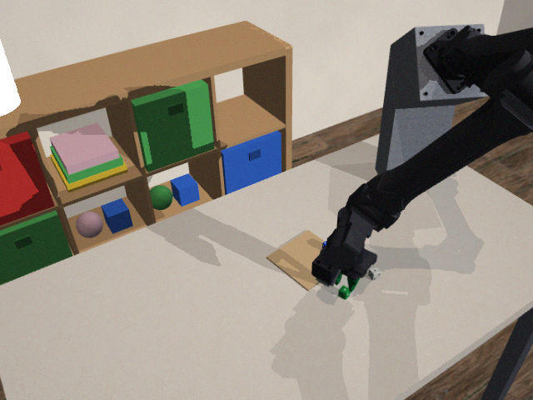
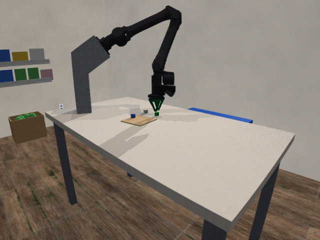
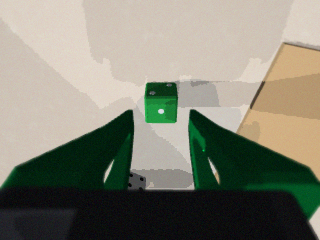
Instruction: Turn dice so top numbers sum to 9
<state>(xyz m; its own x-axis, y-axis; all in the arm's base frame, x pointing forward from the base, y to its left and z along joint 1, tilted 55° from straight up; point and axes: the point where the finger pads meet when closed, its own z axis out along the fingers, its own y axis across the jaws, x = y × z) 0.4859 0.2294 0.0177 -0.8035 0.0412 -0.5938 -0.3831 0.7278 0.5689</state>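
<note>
Right now the green die is 3 cm below my hand. Also, from my hand: tan mat 13 cm to the right, 3 cm below, 1 cm ahead; blue die 14 cm to the right, 4 cm behind, 2 cm below; white die 9 cm behind, 3 cm below, 1 cm to the right.
</note>
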